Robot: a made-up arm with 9 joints.
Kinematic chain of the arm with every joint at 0, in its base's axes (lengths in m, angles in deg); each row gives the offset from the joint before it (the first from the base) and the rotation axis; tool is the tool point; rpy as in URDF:
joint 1: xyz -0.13 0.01 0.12 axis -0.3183 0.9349 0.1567
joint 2: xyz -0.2 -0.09 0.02 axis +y
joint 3: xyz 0 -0.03 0.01 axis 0.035 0.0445 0.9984
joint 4: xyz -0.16 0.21 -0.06 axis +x
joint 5: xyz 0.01 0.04 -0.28 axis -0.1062 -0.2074 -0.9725
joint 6: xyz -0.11 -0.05 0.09 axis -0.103 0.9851 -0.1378
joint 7: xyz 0 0.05 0.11 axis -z
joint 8: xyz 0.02 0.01 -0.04 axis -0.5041 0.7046 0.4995
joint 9: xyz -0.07 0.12 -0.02 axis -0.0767 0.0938 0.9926
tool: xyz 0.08 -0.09 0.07 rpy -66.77 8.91 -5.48
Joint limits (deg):
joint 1: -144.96..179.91
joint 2: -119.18..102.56
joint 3: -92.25..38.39
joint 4: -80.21..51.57
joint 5: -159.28..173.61
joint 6: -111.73..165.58
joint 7: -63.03..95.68
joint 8: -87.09..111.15
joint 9: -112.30..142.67
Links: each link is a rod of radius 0.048 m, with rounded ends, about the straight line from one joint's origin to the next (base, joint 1, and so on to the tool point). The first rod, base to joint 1, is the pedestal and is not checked.
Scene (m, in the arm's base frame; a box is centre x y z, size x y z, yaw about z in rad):
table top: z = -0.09
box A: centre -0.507 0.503 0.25 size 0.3 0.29 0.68 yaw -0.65
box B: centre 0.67 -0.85 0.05 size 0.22 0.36 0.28 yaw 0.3
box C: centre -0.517 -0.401 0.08 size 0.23 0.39 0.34 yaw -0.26
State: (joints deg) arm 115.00 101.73 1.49 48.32 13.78 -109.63 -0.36 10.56 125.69
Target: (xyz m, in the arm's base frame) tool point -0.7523 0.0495 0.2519
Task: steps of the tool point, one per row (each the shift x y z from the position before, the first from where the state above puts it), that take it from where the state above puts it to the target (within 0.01 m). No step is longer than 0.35 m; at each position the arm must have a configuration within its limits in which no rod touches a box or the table.
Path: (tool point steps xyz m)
1: -0.0810 0.0167 0.2627
2: -0.0106 -0.0786 0.2195
3: 0.0526 -0.1156 0.1180
4: 0.0696 -0.0938 -0.0023
5: 0.0269 -0.0504 -0.0978
6: -0.0872 -0.0212 0.1659
7: -0.1161 -0.0685 0.1114
8: -0.1172 -0.0966 0.0446
9: -0.0994 -0.0972 -0.0153
10: -0.0808 -0.0763 -0.0609
11: -0.1824 -0.0031 -0.2660
12: -0.0340 0.0759 -0.2949

